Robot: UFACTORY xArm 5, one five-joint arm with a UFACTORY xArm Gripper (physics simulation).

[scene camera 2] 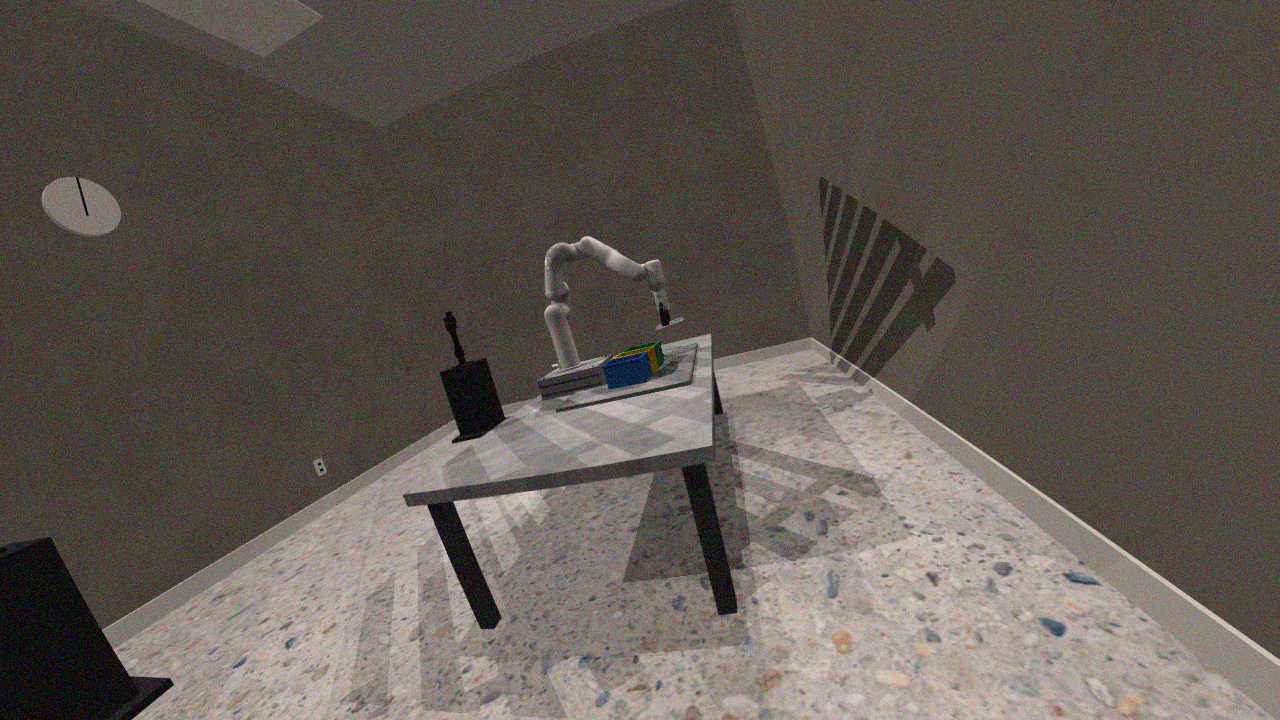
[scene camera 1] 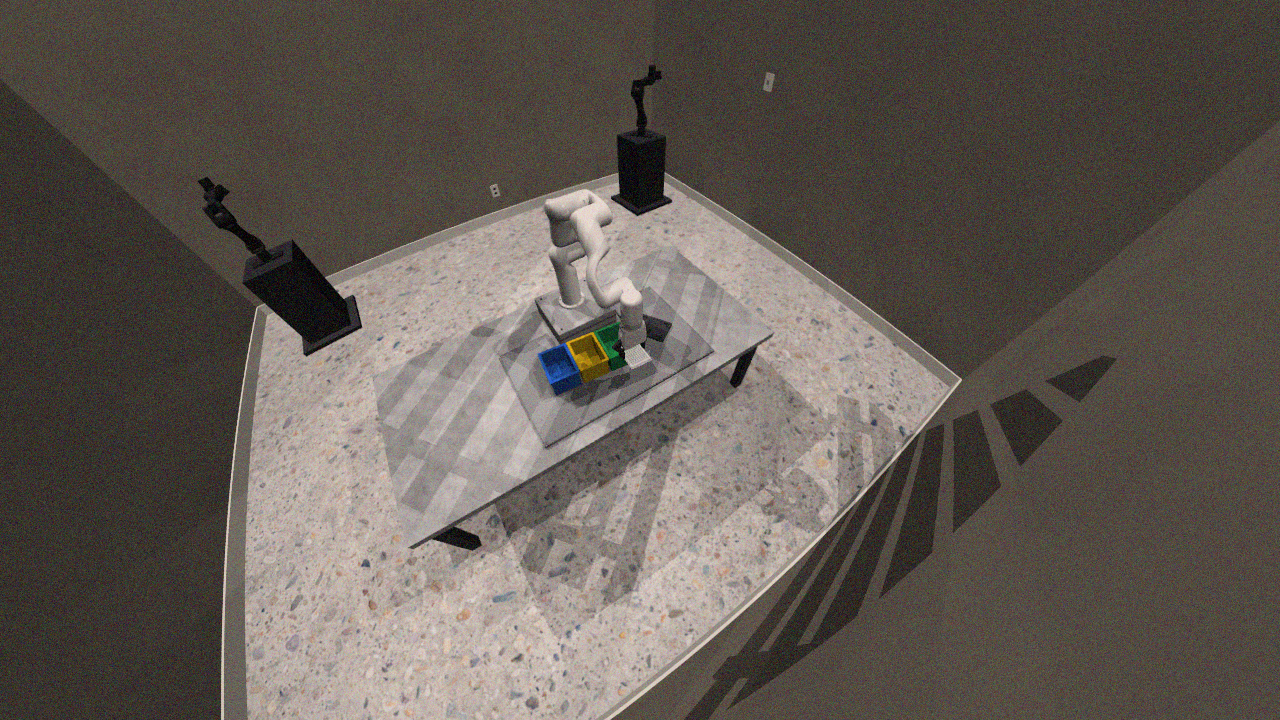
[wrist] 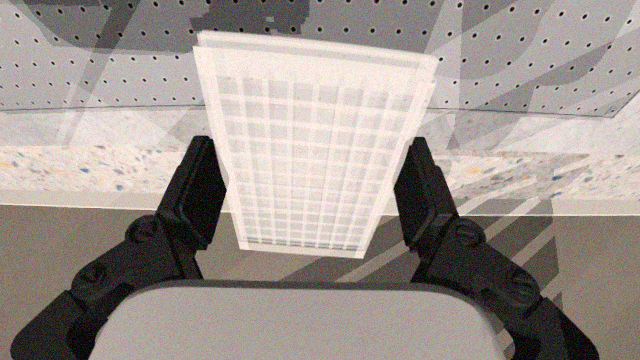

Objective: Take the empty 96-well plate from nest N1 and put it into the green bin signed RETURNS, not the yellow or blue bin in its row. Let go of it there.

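Where they show: gripper, between the fingertips: (scene camera 2: 666, 324) (scene camera 1: 632, 351) (wrist: 309, 157); arm's base, origin of its link: (scene camera 2: 571, 368) (scene camera 1: 571, 300).
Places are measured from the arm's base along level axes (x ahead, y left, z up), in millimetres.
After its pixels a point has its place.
My gripper (scene camera 1: 631, 352) {x 492, y -3, z 91 mm} (scene camera 2: 665, 320) {x 492, y -3, z 91 mm} (wrist: 309, 157) {x 492, y -3, z 91 mm} is shut on the white, clear-looking 96-well plate (scene camera 1: 639, 359) {x 549, y -11, z 104 mm} (scene camera 2: 674, 322) {x 529, y -51, z 96 mm} (wrist: 310, 145) {x 479, y -1, z 96 mm}, with a black finger on each long side. The plate is held high above the board; in the wrist view it is tilted in the picture and its wells look empty. The green bin (scene camera 1: 609, 340) {x 276, y 25, z -68 mm} (scene camera 2: 660, 351) {x 431, y 22, z -27 mm} stands at the right end of the bin row in scene camera 1, partly hidden by the gripper and plate. The plate appears in front and to the right of it there. The bin does not show in the wrist view. The RETURNS sign is not readable.
The yellow bin (scene camera 1: 588, 355) {x 283, y -97, z -76 mm} stands beside the green one, and the blue bin (scene camera 1: 559, 368) {x 263, y -237, z -76 mm} (scene camera 2: 626, 368) {x 309, y -307, z -12 mm} is at the row's other end. A dark, flat holder (scene camera 1: 658, 327) {x 353, y 257, z -70 mm} lies to the right of the gripper. The perforated board (wrist: 525, 75) {x 549, y 221, z -82 mm} carries the bins.
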